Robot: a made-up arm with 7 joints.
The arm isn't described. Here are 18 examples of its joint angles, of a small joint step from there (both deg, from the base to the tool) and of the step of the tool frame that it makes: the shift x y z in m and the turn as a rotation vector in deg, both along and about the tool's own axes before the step.
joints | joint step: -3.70 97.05 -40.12 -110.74 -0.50 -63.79 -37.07 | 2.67 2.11 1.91 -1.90 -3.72 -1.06 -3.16
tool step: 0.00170 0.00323 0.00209 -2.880 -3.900 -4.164
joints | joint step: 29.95 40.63 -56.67 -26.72 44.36 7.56 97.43 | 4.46 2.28 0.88 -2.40 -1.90 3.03 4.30
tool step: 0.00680 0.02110 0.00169 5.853 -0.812 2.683
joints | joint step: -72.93 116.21 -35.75 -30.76 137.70 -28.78 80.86 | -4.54 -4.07 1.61 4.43 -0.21 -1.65 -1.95
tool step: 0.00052 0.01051 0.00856 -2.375 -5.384 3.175
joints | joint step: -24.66 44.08 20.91 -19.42 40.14 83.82 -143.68 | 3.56 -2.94 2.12 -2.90 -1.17 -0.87 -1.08
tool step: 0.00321 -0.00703 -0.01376 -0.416 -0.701 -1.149
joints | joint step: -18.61 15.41 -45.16 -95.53 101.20 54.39 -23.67 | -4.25 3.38 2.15 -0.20 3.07 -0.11 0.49
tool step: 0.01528 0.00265 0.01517 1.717 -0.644 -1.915
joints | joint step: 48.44 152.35 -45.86 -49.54 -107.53 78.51 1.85 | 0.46 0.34 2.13 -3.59 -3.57 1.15 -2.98
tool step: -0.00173 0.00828 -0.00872 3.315 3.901 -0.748
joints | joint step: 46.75 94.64 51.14 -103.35 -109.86 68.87 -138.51 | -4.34 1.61 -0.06 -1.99 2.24 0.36 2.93
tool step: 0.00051 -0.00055 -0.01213 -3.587 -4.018 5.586
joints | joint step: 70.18 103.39 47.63 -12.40 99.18 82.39 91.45 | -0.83 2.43 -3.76 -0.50 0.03 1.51 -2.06
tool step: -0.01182 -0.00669 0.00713 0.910 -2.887 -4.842
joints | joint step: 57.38 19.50 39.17 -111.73 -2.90 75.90 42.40 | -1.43 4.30 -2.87 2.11 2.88 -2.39 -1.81
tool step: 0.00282 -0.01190 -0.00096 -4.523 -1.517 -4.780
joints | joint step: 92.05 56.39 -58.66 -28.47 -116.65 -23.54 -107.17 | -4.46 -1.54 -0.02 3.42 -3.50 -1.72 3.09
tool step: 0.00465 -0.01531 0.00707 -0.294 -2.666 1.768
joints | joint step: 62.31 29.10 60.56 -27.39 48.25 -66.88 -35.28 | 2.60 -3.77 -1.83 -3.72 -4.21 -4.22 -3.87
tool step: -0.00711 0.01081 0.00967 -2.765 -5.967 -6.170
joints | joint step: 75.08 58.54 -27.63 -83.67 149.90 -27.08 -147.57 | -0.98 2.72 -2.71 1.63 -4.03 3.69 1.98
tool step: -0.01776 0.00052 -0.00001 -0.993 -2.532 -5.504
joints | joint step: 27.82 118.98 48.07 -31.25 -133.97 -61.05 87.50 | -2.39 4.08 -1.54 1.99 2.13 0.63 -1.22
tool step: -0.00696 0.01339 0.01256 3.378 -0.142 0.785
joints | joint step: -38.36 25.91 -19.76 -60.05 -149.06 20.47 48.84 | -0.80 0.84 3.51 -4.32 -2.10 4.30 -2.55
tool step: -0.01644 0.00969 -0.01155 7.467 7.106 -4.087
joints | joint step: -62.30 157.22 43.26 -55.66 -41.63 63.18 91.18 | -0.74 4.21 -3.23 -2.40 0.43 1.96 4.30
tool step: 0.02083 -0.01011 0.00466 -2.152 -4.756 5.136
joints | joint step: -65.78 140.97 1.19 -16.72 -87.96 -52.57 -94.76 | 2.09 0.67 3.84 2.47 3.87 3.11 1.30
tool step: 0.00877 -0.00127 0.00819 -4.584 3.304 5.863
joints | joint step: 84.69 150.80 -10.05 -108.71 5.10 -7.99 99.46 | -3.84 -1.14 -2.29 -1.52 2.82 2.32 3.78
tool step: 0.00078 0.00561 0.00550 2.490 -2.225 7.720
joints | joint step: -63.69 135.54 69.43 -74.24 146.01 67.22 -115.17 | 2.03 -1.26 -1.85 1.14 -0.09 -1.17 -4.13
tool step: -0.00898 -0.01389 -0.00054 -0.182 1.763 -0.108
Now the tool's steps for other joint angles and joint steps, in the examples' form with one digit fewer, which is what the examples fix.
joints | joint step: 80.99 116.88 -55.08 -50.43 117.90 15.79 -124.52 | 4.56 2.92 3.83 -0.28 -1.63 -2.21 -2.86
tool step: -0.0172 0.0031 0.0043 1.89 3.84 -6.29
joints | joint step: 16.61 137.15 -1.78 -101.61 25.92 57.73 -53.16 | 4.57 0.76 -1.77 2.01 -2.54 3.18 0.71
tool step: 0.0071 -0.0108 -0.0026 -4.89 2.76 -5.09
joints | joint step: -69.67 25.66 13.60 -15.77 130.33 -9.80 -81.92 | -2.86 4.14 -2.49 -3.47 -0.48 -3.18 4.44
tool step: 0.0312 -0.0094 -0.0060 -0.78 -7.69 2.39
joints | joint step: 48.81 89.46 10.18 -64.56 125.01 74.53 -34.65 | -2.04 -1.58 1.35 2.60 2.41 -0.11 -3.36
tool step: 0.0012 -0.0005 0.0017 -2.23 -5.51 -1.45
